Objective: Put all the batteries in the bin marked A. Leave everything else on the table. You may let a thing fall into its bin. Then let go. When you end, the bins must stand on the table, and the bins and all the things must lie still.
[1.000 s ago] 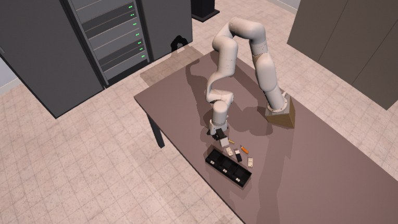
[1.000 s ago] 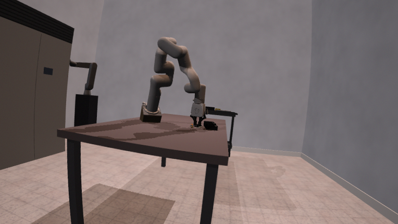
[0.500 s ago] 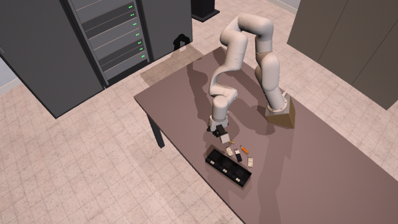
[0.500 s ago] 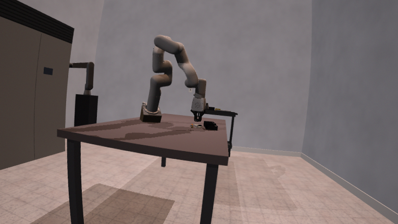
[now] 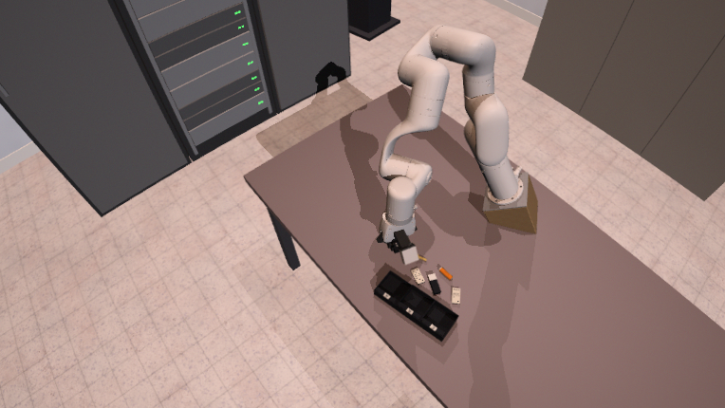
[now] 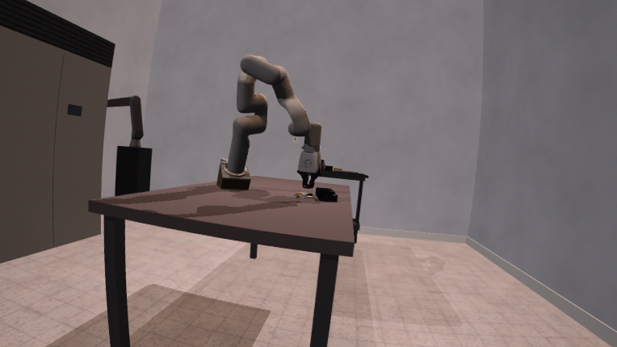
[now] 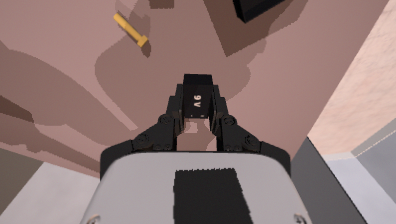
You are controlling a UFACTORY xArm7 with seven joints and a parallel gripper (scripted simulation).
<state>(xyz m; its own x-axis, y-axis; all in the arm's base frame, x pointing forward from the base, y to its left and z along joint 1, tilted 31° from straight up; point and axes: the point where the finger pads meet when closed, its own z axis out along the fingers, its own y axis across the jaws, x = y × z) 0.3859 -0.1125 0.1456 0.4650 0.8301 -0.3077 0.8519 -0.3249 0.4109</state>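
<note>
Right now my hand is 50 mm past the orange battery, 170 mm to the right of it and 70 mm above it. Round my hand: black 9V battery (10 mm to the right, 10 mm below); then black-and-white stick (160 mm to the left, 80 mm below); then brass bolt (40 mm behind, 70 mm to the left, 80 mm below).
</note>
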